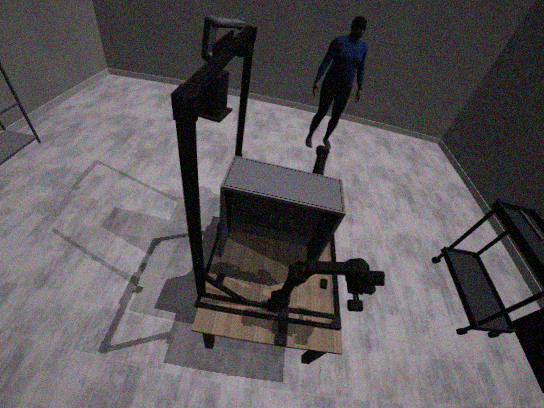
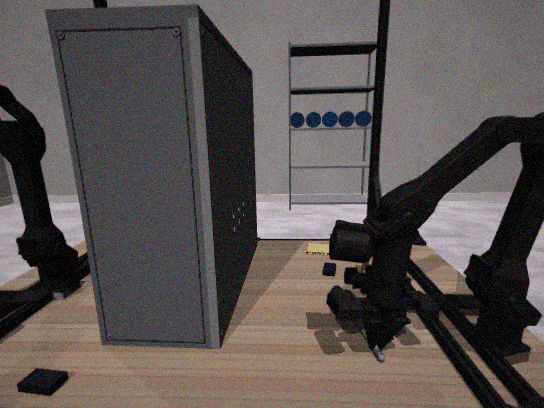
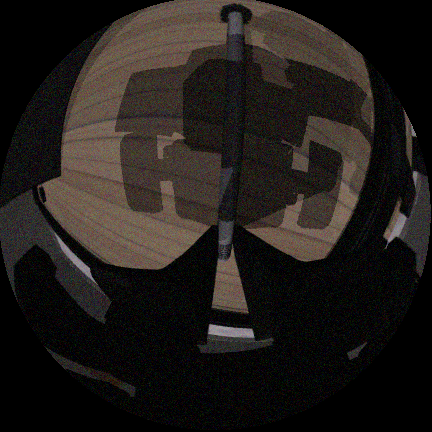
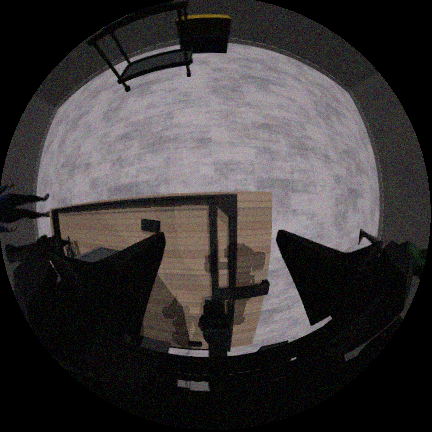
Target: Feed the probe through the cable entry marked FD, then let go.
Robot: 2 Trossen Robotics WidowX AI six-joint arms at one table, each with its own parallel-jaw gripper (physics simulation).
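Seen in the pictures: left gripper, fingertip midpoint: point(image 2: 374, 348) point(image 3: 224, 230) point(image 4: 68, 241); right gripper, fingertip midpoint: point(image 1: 351, 297) point(image 4: 222, 237); left arm's base, link origin: point(image 2: 497, 341) point(image 3: 369, 260); right arm's base, link origin: point(image 1: 273, 305) point(image 2: 58, 285) point(image 4: 214, 305).
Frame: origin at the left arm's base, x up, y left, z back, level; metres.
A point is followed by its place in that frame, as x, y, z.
The probe point(image 2: 379, 355) {-0.008, -0.033, -0.213} point(image 3: 234, 100) {-0.004, -0.140, -0.196} is a thin grey and dark rod with a threaded end; it lies low over the wooden table. My left gripper point(image 2: 375, 346) {-0.013, -0.056, -0.207} point(image 3: 224, 230) {-0.013, -0.056, -0.207} is shut on the probe near its threaded end, with the rod running between the fingertips. The grey cabinet point(image 1: 282, 185) {0.545, -0.455, -0.504} point(image 2: 130, 175) {0.302, -0.187, -0.596} stands upright on the table, apart from the probe. Its dark face point(image 2: 227, 175) {0.283, -0.262, -0.428} carries small white marks; the FD label cannot be read, and the entries cannot be told apart. My right gripper point(image 4: 222, 237) {0.253, -0.173, -0.938} is open and empty, held high above the table's edge.
Small black blocks point(image 2: 42, 381) {-0.005, -0.134, -0.746} point(image 2: 329, 269) {-0.005, -0.358, -0.150} point(image 4: 150, 225) {-0.005, -0.145, -0.754} and a yellow pad point(image 2: 318, 248) {-0.009, -0.519, -0.111} lie on the table. Dark frame rails point(image 2: 450, 327) {0.001, -0.052, -0.058} point(image 4: 215, 240) {0.001, -0.245, -0.917} run along the table, and a tall gantry post point(image 1: 190, 200) {0.704, -0.831, -0.725} rises at one side. A cart point(image 1: 472, 280) stands on the floor.
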